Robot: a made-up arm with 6 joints.
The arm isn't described. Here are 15 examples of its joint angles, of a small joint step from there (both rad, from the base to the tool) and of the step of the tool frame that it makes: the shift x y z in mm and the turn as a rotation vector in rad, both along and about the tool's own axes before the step.
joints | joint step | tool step
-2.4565 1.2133 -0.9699 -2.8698 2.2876 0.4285 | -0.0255 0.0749 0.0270 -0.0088 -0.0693 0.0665 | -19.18 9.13 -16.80 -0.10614 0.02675 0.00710
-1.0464 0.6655 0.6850 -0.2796 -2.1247 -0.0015 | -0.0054 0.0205 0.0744 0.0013 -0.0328 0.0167 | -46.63 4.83 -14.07 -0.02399 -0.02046 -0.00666
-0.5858 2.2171 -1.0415 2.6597 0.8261 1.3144 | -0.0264 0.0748 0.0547 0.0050 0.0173 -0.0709 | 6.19 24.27 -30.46 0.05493 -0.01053 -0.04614
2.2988 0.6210 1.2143 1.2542 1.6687 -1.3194 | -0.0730 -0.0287 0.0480 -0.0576 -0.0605 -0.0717 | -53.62 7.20 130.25 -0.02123 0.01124 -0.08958
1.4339 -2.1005 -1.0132 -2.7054 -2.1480 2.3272 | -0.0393 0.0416 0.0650 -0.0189 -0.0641 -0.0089 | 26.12 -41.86 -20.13 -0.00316 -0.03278 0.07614
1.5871 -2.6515 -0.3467 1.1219 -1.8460 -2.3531 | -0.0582 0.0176 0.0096 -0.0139 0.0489 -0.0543 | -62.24 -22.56 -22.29 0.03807 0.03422 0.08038
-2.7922 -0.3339 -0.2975 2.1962 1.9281 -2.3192 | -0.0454 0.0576 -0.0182 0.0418 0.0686 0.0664 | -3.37 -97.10 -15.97 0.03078 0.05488 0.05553
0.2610 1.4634 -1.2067 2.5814 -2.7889 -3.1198 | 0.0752 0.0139 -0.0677 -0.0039 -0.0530 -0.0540 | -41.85 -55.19 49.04 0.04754 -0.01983 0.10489
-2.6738 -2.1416 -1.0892 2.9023 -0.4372 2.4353 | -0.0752 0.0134 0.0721 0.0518 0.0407 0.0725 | 24.52 41.96 5.46 -0.18948 -0.00182 0.03671
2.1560 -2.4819 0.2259 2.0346 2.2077 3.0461 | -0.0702 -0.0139 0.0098 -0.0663 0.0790 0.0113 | 69.75 68.60 15.06 -0.07245 0.12669 -0.01237
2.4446 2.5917 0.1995 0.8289 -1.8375 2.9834 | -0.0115 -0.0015 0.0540 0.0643 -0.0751 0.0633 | -49.32 43.25 18.35 -0.01137 -0.02704 0.04640
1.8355 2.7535 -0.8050 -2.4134 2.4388 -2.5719 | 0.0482 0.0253 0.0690 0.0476 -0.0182 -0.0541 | -29.25 -57.33 -30.94 0.11680 -0.03147 0.01400
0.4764 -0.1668 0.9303 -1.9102 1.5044 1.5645 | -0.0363 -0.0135 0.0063 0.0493 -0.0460 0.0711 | 19.10 -2.43 32.08 -0.05459 -0.08462 0.03420
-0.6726 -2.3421 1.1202 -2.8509 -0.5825 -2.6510 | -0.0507 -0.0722 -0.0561 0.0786 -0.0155 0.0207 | 8.84 9.24 94.92 -0.05001 -0.07326 0.03744
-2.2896 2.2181 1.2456 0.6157 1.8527 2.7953 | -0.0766 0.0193 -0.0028 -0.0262 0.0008 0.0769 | -98.81 35.30 -46.42 -0.12347 -0.01524 0.08899
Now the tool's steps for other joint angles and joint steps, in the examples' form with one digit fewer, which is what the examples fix.
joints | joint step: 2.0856 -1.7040 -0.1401 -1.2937 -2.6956 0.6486 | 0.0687 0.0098 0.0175 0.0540 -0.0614 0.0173
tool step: -29.2 18.5 -36.3 -0.0337 0.0475 0.0356
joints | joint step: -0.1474 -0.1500 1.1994 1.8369 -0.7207 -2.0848 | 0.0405 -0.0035 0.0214 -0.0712 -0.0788 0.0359
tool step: 13.4 -9.3 36.3 0.0625 0.0142 -0.0943
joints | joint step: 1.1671 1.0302 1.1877 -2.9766 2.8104 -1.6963 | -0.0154 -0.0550 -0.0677 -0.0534 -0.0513 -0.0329
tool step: 2.9 30.7 -33.8 -0.0103 -0.0352 -0.0319
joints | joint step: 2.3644 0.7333 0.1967 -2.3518 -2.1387 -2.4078 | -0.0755 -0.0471 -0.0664 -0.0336 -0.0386 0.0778
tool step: -41.2 -88.5 5.5 -0.1454 0.0442 -0.0163
